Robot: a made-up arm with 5 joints.
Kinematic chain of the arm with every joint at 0, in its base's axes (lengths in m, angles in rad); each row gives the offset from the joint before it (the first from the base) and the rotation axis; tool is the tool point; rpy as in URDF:
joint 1: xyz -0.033 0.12 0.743 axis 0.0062 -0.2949 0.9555
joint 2: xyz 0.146 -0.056 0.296 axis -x
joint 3: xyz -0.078 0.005 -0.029 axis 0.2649 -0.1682 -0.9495
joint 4: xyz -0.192 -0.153 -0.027 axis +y
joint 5: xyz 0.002 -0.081 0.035 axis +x
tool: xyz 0.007 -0.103 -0.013 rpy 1.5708 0 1.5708
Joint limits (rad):
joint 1: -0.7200..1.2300
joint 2: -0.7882..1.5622
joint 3: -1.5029..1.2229
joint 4: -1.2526..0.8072
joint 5: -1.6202..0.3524
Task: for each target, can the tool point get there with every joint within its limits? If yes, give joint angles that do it. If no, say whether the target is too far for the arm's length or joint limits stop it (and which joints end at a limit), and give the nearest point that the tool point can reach.
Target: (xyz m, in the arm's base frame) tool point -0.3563 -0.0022 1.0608
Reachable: yes | joints 0.0560 1.1835 0.7855 -0.6019 -1.0767
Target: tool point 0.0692 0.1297 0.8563
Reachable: no: joint limits stop it (at a limit: joint 1, joint 2, joint 4, joint 5) | nearest point 0.1666 0.0074 0.9425 | short by 0.179 m
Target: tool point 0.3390 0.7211 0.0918
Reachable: no: too far | nearest point 0.2975 0.1357 0.8989 | short by 0.998 m
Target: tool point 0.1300 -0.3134 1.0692
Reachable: yes | joints 0.2668 -0.1705 -0.7537 -1.0913 -0.7730
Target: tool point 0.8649 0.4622 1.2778
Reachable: no: too far | nearest point 0.3511 0.2143 1.1384 | short by 0.587 m
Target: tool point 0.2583 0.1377 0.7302
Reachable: no: joint limits stop it (at a limit: joint 1, joint 2, joint 5) | nearest point 0.2677 0.0579 0.8448 | short by 0.140 m
